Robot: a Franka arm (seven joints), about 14 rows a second.
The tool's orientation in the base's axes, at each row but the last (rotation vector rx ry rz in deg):
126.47 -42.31 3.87
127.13 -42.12 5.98
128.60 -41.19 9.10
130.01 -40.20 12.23
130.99 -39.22 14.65
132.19 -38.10 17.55
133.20 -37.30 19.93
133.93 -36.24 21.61
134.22 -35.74 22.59
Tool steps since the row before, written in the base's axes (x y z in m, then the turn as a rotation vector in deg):
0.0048 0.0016 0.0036 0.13 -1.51 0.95
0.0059 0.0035 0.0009 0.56 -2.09 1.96
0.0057 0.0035 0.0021 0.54 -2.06 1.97
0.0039 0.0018 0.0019 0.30 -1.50 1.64
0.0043 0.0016 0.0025 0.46 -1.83 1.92
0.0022 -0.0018 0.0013 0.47 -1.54 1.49
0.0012 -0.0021 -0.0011 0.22 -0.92 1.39
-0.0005 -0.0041 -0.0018 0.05 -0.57 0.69
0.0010 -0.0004 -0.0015 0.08 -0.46 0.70
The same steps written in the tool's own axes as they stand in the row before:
0.0042 -0.0009 -0.0045 1.10 1.35 0.39
0.0035 -0.0044 -0.0040 2.04 2.09 0.03
0.0039 -0.0037 -0.0045 2.01 2.09 0.01
0.0032 -0.0020 -0.0028 1.46 1.70 -0.14
0.0039 -0.0018 -0.0030 1.83 1.97 -0.11
0.0030 0.0007 0.0004 1.56 1.55 0.00
0.0013 0.0001 0.0023 1.09 1.23 -0.37
0.0002 0.0020 0.0040 0.53 0.72 -0.11
0.0003 -0.0011 0.0015 0.52 0.63 -0.19

